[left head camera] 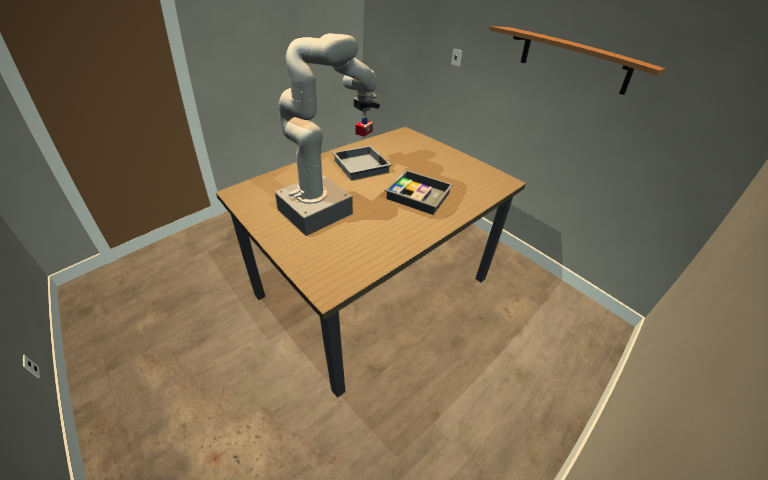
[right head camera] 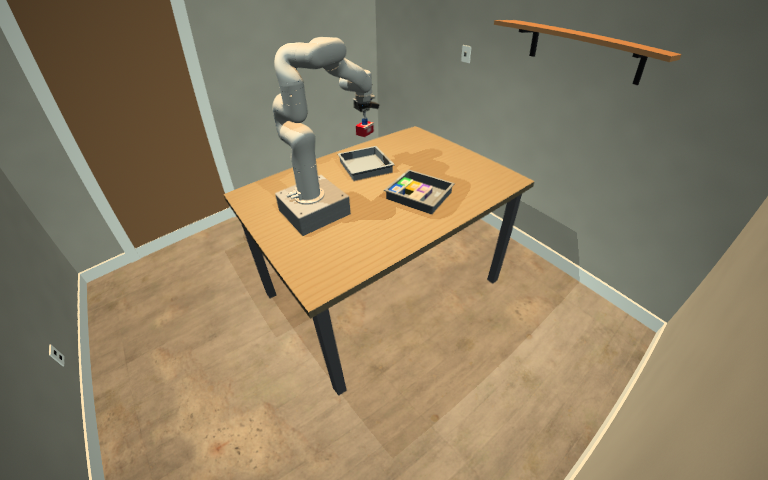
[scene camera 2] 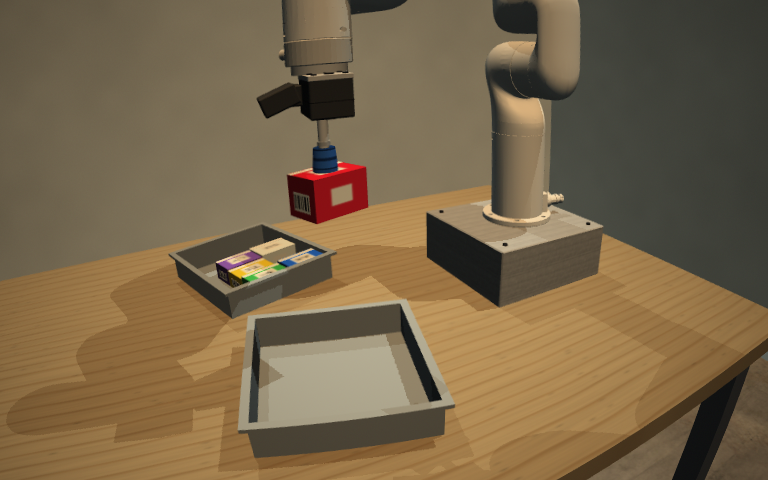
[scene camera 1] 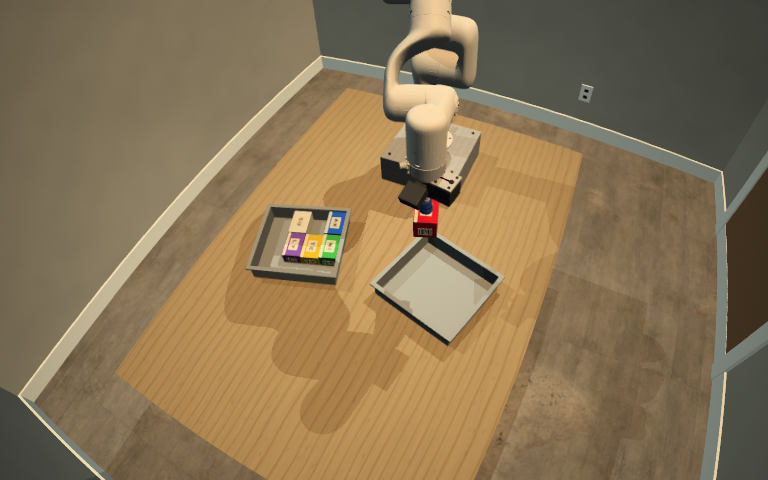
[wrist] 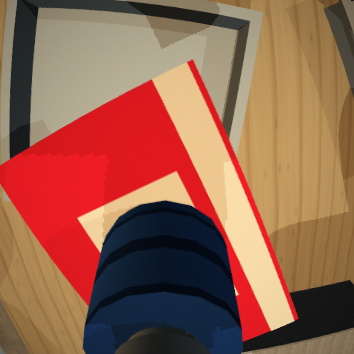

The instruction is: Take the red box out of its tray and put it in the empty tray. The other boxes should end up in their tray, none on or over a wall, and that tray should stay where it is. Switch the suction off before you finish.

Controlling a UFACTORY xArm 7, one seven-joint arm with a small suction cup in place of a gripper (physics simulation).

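Places are measured from the arm's base along level axes (x back, y right, z up), in centimetres.
Pixels of known places: end effector, tool point: (left head camera: 364,125) (right head camera: 364,126) (scene camera 2: 326,179) (scene camera 1: 425,212) (wrist: 164,235); arm's base, origin of the base link: (left head camera: 311,195) (right head camera: 309,196) (scene camera 2: 516,215).
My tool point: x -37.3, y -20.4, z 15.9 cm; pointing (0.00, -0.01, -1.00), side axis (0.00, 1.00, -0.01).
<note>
For each thing: its top centre in the pictures, then the offset to it from my tool point. Level surfaces: height alone.
- red box, middle of its top: (wrist: 161,261) (scene camera 2: 326,170) (scene camera 1: 426,209) (left head camera: 364,123) (right head camera: 364,124) dx +0.1, dy +0.0, dz +1.1 cm
- empty tray, middle of its top: (wrist: 115,109) (scene camera 2: 335,355) (scene camera 1: 438,280) (left head camera: 361,158) (right head camera: 364,158) dx -1.7, dy -5.1, dz -20.2 cm
- purple box, middle of its top: (scene camera 2: 238,259) (scene camera 1: 293,244) (right head camera: 424,188) (left head camera: 423,189) dx -12.1, dy +33.2, dz -21.5 cm
- yellow box, middle of its top: (scene camera 2: 252,268) (scene camera 1: 311,245) (right head camera: 414,186) (left head camera: 413,186) dx -9.8, dy +28.7, dz -21.7 cm
- green box, middle of its top: (scene camera 2: 266,273) (scene camera 1: 330,246) (right head camera: 404,182) (left head camera: 403,182) dx -7.4, dy +24.2, dz -21.2 cm
- blue box, middle of its top: (scene camera 2: 302,257) (scene camera 1: 335,222) (right head camera: 396,188) (left head camera: 396,188) dx -0.7, dy +27.6, dz -20.8 cm
- cream box, middle of its top: (scene camera 2: 271,246) (scene camera 1: 300,221) (right head camera: 416,195) (left head camera: 417,196) dx -5.4, dy +36.7, dz -21.3 cm
- wooden table, its level: dz -25.1 cm
My suction cup (scene camera 2: 325,160) (wrist: 164,260) (scene camera 1: 425,206) is on the top face of the red box (left head camera: 363,129) (right head camera: 364,130) (scene camera 1: 424,224) (scene camera 2: 342,195) (wrist: 125,135) and holds it level in the air, well above the table. The empty tray (left head camera: 362,173) (right head camera: 373,173) (scene camera 1: 408,315) (scene camera 2: 346,434) (wrist: 252,55) lies turned on the table; in the wrist view the box covers part of it. The other tray (left head camera: 408,204) (right head camera: 407,204) (scene camera 1: 294,275) (scene camera 2: 203,291) holds a purple box (scene camera 1: 293,246), a yellow box (scene camera 1: 311,247), a green box (scene camera 1: 330,247), a blue box (scene camera 1: 336,222) and a cream box (scene camera 1: 300,221), all inside its walls.
The robot's base block (left head camera: 314,212) (right head camera: 313,212) (scene camera 1: 396,168) (scene camera 2: 464,263) stands on the wooden table (left head camera: 339,271) (right head camera: 334,266) (scene camera 1: 237,407) (scene camera 2: 538,362) near both trays. A wooden wall shelf (left head camera: 577,48) (right head camera: 589,39) hangs beyond the table.
</note>
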